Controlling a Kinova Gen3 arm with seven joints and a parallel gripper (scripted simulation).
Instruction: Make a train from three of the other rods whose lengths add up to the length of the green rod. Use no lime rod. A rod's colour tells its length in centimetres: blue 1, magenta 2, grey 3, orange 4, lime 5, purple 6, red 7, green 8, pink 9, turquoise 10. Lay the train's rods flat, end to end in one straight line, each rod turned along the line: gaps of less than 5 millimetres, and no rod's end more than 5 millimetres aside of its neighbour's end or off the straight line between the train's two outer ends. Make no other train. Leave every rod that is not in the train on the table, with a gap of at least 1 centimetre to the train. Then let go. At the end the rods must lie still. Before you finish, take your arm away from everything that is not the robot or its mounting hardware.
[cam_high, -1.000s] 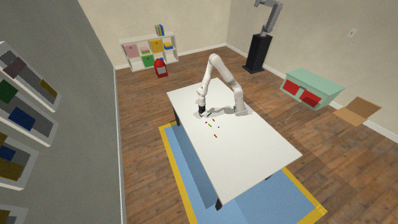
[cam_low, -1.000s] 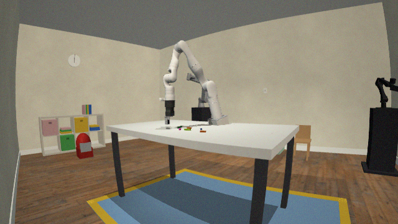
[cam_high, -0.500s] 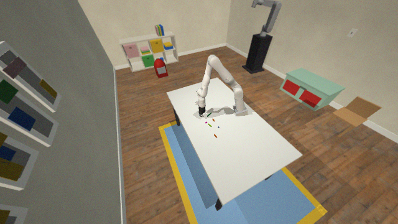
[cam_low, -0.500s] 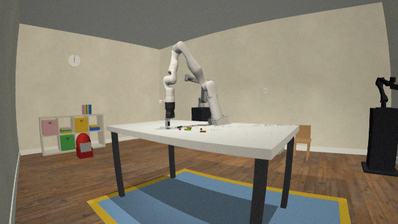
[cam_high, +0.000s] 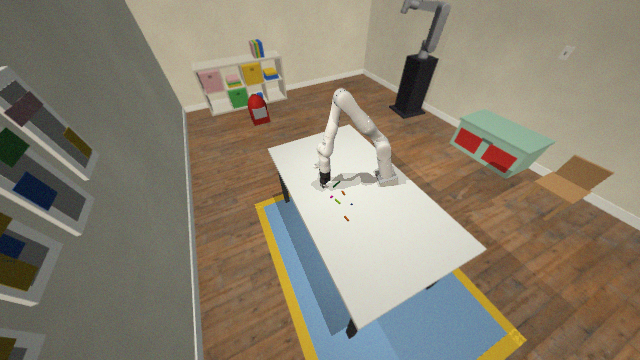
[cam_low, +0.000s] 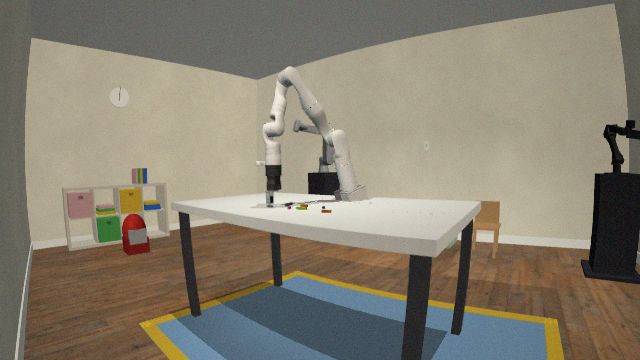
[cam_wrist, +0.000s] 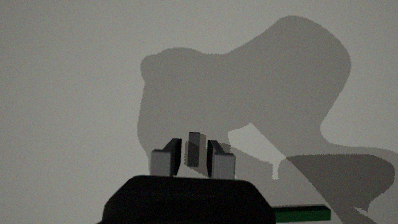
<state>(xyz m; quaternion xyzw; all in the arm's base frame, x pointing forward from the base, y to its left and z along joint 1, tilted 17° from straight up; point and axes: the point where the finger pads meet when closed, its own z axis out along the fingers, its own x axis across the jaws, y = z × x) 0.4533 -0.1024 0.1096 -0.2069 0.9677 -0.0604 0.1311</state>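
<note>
Now: the grey rod 30 mm below my hand. Round my hand: green rod (100 mm behind, 20 mm to the left, 30 mm below); lime rod (50 mm behind, 170 mm to the left, 30 mm below); magenta rod (20 mm behind, 120 mm to the left, 30 mm below).
</note>
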